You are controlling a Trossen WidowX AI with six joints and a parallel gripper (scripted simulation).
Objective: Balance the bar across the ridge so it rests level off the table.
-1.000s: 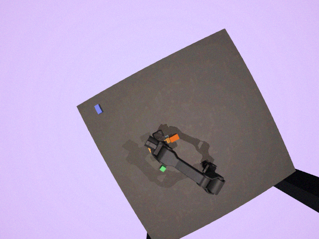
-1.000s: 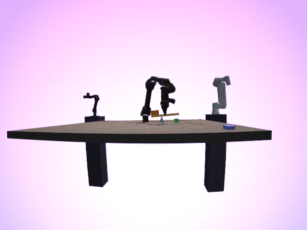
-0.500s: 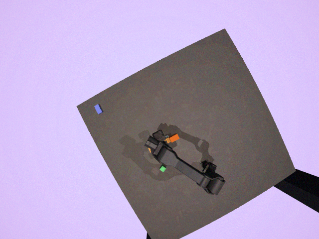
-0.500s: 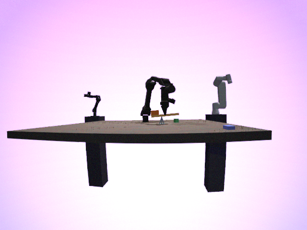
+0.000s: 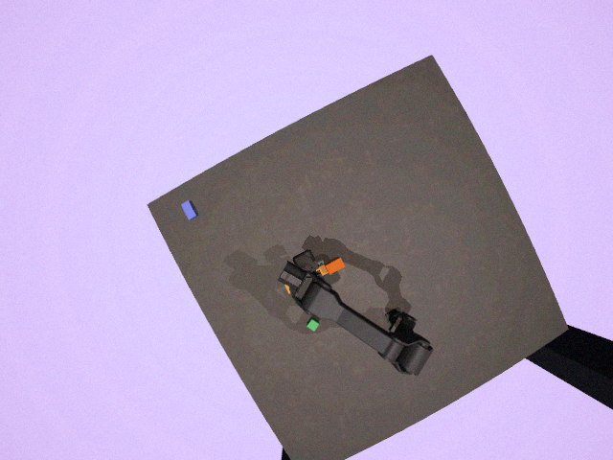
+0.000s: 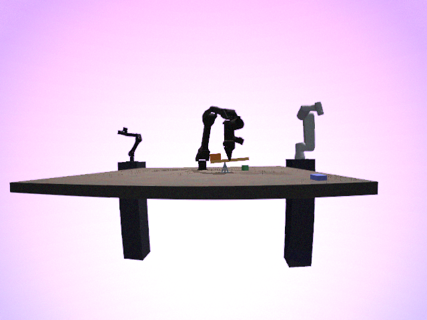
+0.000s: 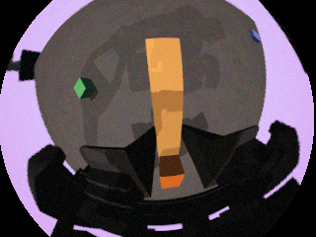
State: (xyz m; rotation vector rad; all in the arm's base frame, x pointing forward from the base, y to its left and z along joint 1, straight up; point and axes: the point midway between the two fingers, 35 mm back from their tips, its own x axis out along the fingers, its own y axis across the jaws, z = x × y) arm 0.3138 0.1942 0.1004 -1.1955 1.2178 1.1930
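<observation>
The ridge is 30 mm to the right of my gripper tip and 10 mm below it. From my gripper tip the other things lie so: green cube: 170 mm behind, 90 mm to the left, 50 mm below; then blue block: 430 mm ahead, 310 mm to the left, 60 mm below.
</observation>
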